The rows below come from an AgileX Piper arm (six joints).
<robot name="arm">
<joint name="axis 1" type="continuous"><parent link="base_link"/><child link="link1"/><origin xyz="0 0 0.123" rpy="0 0 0"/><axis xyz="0 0 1"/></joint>
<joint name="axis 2" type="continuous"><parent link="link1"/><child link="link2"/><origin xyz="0 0 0" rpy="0 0 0"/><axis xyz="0 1 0"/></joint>
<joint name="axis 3" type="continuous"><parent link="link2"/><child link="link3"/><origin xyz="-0.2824 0 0.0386" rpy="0 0 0"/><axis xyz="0 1 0"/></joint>
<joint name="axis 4" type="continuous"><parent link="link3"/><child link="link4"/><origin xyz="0.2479 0 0.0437" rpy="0 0 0"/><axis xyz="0.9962 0 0.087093"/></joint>
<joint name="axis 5" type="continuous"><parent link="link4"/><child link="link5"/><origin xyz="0 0 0" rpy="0 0 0"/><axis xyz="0 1 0"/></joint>
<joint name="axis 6" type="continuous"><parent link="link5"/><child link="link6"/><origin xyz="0.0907 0 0.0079" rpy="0 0 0"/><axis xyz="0.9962 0 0.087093"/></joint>
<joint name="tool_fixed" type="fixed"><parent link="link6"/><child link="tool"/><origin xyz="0 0 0" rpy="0 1.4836 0"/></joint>
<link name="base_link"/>
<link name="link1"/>
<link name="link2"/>
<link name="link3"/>
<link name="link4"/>
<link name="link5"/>
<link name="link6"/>
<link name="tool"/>
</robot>
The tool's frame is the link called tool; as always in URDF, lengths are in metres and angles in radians. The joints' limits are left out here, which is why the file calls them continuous.
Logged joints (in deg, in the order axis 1, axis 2, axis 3, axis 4, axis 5, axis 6), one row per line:
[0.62 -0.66 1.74 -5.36 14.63 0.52]
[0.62 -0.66 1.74 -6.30 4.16 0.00]
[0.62 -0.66 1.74 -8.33 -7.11 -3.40]
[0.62 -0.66 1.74 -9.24 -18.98 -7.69]
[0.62 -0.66 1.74 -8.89 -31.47 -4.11]
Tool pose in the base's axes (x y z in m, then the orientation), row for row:
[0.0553 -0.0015 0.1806 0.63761 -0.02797 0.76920 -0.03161]
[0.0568 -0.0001 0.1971 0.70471 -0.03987 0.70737 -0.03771]
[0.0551 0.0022 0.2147 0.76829 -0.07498 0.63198 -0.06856]
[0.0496 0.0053 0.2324 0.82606 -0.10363 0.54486 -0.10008]
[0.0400 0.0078 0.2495 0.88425 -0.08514 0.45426 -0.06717]
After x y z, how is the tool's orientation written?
As a quaternion, w x y z.
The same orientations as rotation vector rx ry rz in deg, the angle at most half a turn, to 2 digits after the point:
[-3.66 100.62 -4.13]
[-5.08 90.12 -4.80]
[-9.32 78.59 -8.53]
[-12.62 66.33 -12.18]
[-10.15 54.16 -8.01]

